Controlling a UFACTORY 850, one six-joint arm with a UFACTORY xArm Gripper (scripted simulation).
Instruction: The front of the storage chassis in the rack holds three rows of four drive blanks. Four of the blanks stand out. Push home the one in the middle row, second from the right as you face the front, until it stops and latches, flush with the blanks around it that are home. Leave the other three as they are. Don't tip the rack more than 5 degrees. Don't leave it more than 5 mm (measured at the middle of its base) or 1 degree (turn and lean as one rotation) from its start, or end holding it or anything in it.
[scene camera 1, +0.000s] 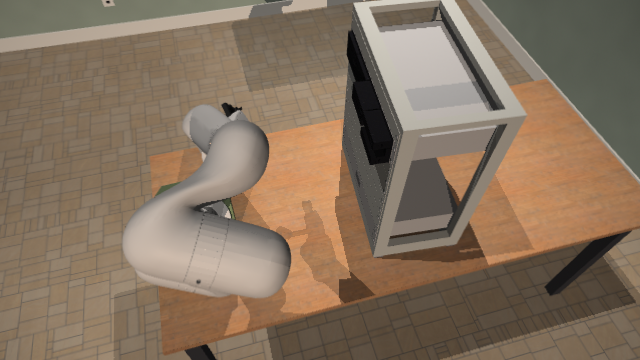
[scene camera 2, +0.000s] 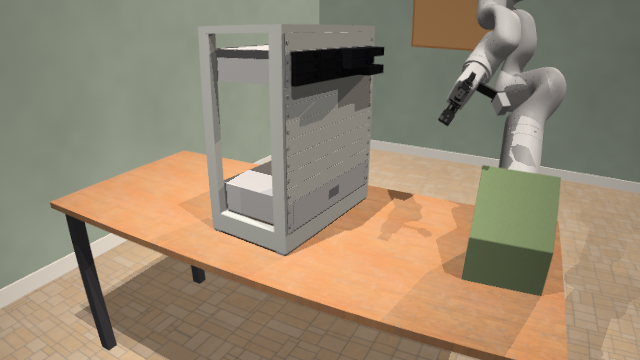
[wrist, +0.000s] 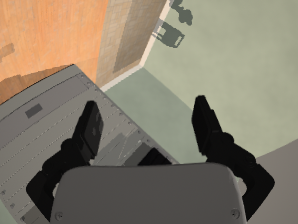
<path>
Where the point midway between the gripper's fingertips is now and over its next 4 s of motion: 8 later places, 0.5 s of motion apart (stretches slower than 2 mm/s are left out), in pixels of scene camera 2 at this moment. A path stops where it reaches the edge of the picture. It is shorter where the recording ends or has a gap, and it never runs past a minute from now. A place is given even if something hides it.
My gripper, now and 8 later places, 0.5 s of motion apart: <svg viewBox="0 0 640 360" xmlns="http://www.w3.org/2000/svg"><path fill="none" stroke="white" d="M448 112L429 102L419 91L418 81L422 73L426 68L429 64L430 64L418 63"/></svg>
</path>
